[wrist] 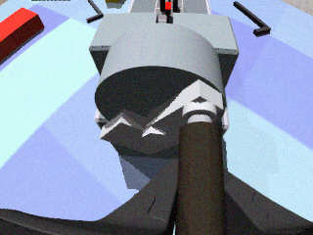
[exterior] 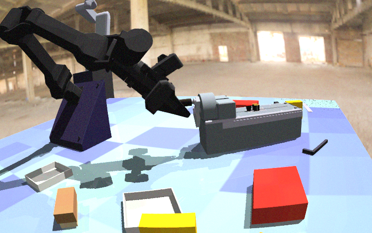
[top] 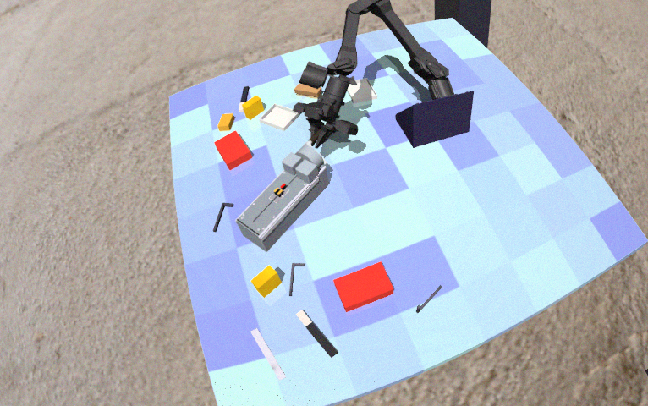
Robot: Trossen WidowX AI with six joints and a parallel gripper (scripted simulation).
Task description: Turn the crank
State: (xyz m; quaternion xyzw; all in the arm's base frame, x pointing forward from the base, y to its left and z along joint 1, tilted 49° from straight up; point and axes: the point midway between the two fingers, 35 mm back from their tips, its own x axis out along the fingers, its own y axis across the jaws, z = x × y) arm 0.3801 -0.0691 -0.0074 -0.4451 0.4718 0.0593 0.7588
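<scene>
My gripper tip is now 3 cm below the dark crank handle, 1 cm to the left of it and 1 cm past it. From my gripper tip the other things lie so: red pointer 12 cm ahead, 9 cm to the left; then tan block 33 cm to the right, 9 cm behind, 7 cm below.
</scene>
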